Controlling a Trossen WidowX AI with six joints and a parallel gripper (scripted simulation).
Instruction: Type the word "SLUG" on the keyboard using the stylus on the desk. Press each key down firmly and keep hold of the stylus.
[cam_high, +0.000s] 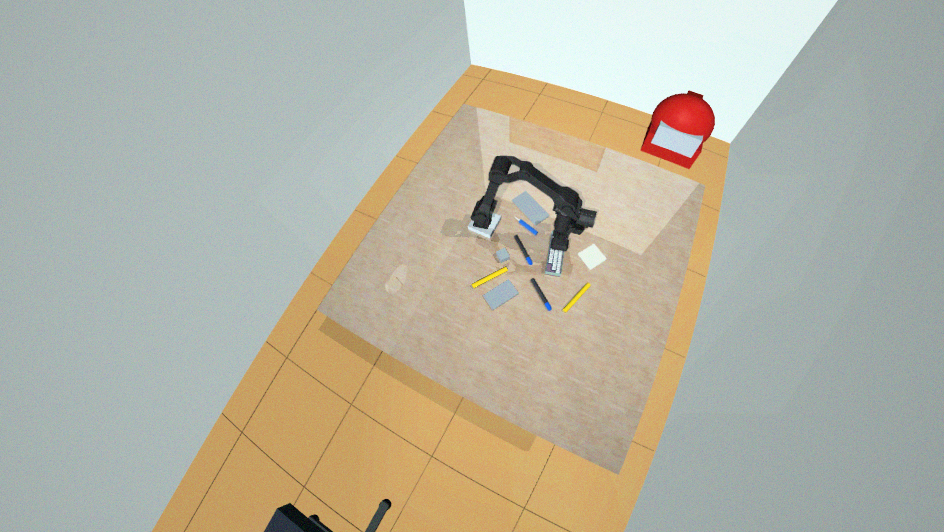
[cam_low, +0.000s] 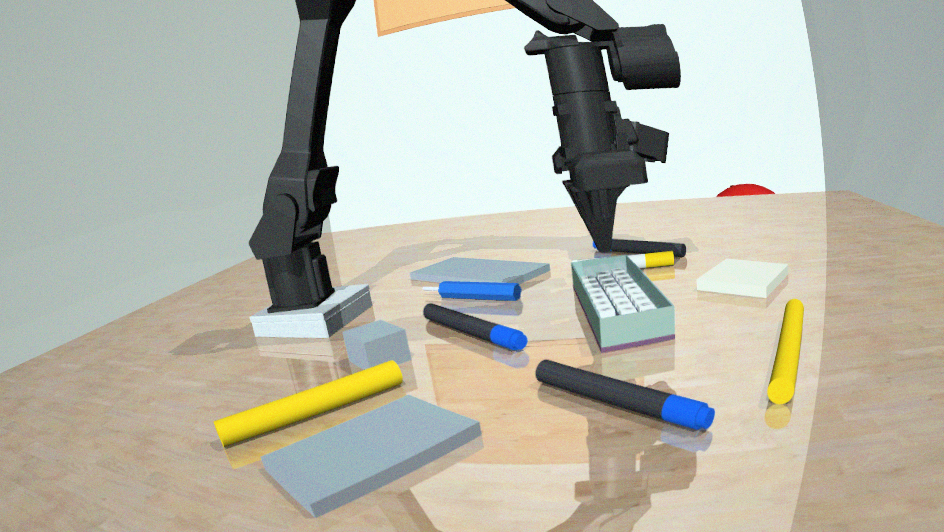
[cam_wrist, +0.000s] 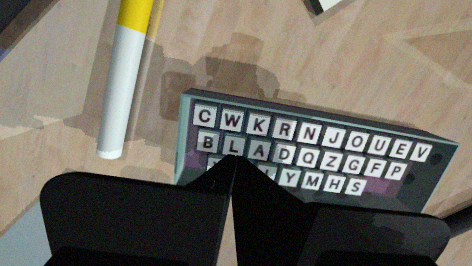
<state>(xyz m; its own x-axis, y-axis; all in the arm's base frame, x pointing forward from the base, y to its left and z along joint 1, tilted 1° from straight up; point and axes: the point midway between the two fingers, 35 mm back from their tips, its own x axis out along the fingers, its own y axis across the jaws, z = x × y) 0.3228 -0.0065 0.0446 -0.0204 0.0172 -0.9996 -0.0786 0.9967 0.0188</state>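
Right now my gripper tip is 16 cm past the stylus, 5 cm to the right of it and 3 cm above it. The rest, counted from my gripper tip: cream pad: 15 cm ahead, 4 cm below, 3 cm to the right; stylus tip: 19 cm behind, 7 cm to the left, 3 cm below; grey cube: 20 cm behind, 12 cm to the right, 3 cm below.
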